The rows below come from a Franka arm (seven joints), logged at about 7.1 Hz.
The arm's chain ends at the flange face. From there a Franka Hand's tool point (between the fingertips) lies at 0.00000 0.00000 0.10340 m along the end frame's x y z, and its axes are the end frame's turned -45 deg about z.
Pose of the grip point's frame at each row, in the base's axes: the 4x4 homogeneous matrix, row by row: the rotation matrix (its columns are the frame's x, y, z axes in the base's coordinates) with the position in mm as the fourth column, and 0 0 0 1 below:
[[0.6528, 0.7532, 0.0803, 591.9], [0.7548, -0.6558, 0.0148, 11.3], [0.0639, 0.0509, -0.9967, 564.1], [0, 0, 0, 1]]
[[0.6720, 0.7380, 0.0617, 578.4], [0.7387, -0.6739, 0.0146, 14.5], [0.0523, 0.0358, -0.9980, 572.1], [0, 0, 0, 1]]
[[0.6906, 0.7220, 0.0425, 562.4], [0.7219, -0.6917, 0.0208, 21.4], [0.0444, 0.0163, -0.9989, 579.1], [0, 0, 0, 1]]
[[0.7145, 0.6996, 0.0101, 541.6], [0.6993, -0.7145, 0.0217, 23.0], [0.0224, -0.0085, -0.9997, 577.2], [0, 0, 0, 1]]
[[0.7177, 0.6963, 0.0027, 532.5], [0.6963, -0.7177, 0.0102, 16.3], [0.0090, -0.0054, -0.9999, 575.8], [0, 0, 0, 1]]
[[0.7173, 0.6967, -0.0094, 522.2], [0.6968, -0.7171, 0.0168, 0.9], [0.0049, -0.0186, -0.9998, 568.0], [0, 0, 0, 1]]
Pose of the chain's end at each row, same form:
[[0.9942, 0.0710, 0.0803, 583.6], [0.0700, -0.9974, 0.0148, 9.8], [0.0812, -0.0092, -0.9967, 667.2], [0, 0, 0, 1]]
[[0.9970, 0.0467, 0.0617, 572.0], [0.0458, -0.9989, 0.0146, 13.0], [0.0623, -0.0117, -0.9980, 675.3], [0, 0, 0, 1]]
[[0.9989, 0.0222, 0.0425, 558.0], [0.0214, -0.9996, 0.0208, 19.2], [0.0429, -0.0199, -0.9989, 682.4], [0, 0, 0, 1]]
[[0.9999, -0.0105, 0.0101, 540.6], [-0.0107, -0.9997, 0.0217, 20.8], [0.0098, -0.0218, -0.9997, 680.6], [0, 0, 0, 1]]
[[0.9998, -0.0151, 0.0027, 532.2], [-0.0151, -0.9998, 0.0102, 15.2], [0.0025, -0.0102, -0.9999, 679.2], [0, 0, 0, 1]]
[[0.9998, -0.0146, -0.0094, 523.2], [-0.0144, -0.9998, 0.0168, -0.8], [-0.0097, -0.0166, -0.9998, 671.4], [0, 0, 0, 1]]

